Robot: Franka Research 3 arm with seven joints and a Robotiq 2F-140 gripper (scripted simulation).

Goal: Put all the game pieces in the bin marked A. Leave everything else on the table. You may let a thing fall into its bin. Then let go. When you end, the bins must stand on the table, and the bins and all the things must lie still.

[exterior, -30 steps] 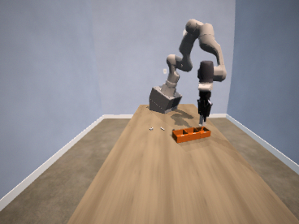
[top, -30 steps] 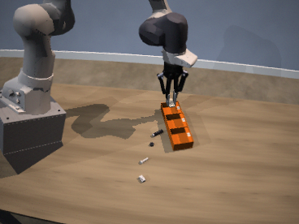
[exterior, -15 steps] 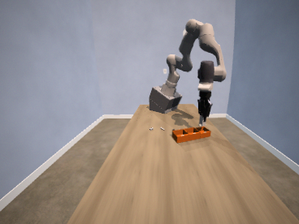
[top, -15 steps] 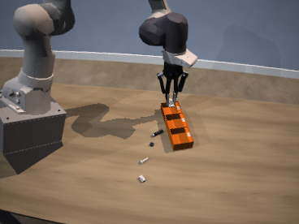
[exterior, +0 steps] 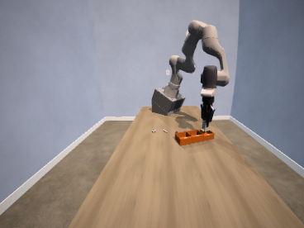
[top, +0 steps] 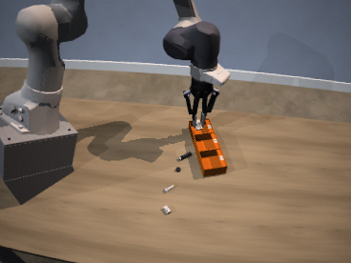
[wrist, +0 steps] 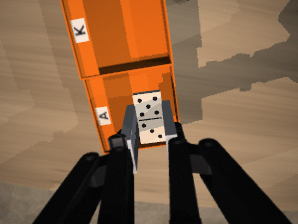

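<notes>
My hand is 60 mm short of the orange bin, 70 mm to the left of it and 60 mm above it. Round my hand: white domino (30 mm below); then black nut (10 mm behind, 200 mm to the right, 80 mm below); then black cylinder (10 mm behind, 130 mm to the right, 70 mm below).
</notes>
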